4 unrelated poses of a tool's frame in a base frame.
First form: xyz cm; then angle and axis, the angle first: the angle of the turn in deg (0 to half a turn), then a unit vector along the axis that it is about.
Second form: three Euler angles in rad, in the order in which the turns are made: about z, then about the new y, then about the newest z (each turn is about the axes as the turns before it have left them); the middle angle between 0 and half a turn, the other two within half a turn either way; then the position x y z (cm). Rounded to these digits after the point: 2 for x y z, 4 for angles.
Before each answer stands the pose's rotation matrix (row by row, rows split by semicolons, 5 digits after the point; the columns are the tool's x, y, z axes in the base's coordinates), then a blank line. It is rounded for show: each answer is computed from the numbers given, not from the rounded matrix.
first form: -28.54 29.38 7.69 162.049 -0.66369 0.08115 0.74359
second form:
-0.09179 -0.33427 -0.93800; 0.12408 -0.93847 0.32230; -0.98802 -0.08680 0.12762

2.8106 1.4428 -0.0876 -28.54 29.38 7.69
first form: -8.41 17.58 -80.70 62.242 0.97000 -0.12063 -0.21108
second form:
0.96842 0.12427 -0.21614; -0.24930 0.47351 -0.84477; -0.00264 0.87198 0.48954

-1.8213 1.0592 1.5678 -8.41 17.58 -80.70
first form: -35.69 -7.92 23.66 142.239 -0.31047 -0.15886 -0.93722
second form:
-0.61798 0.66223 0.42373; -0.48561 -0.74538 0.45671; 0.61829 0.07647 0.78222

0.8228 0.6726 3.0185 -35.69 -7.92 23.66
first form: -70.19 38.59 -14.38 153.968 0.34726 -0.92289 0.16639
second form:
-0.66960 -0.68148 -0.29533; -0.53543 0.71849 -0.44394; 0.51473 -0.13914 -0.84599

-2.1578 2.5792 -2.8776 -70.19 38.59 -14.38
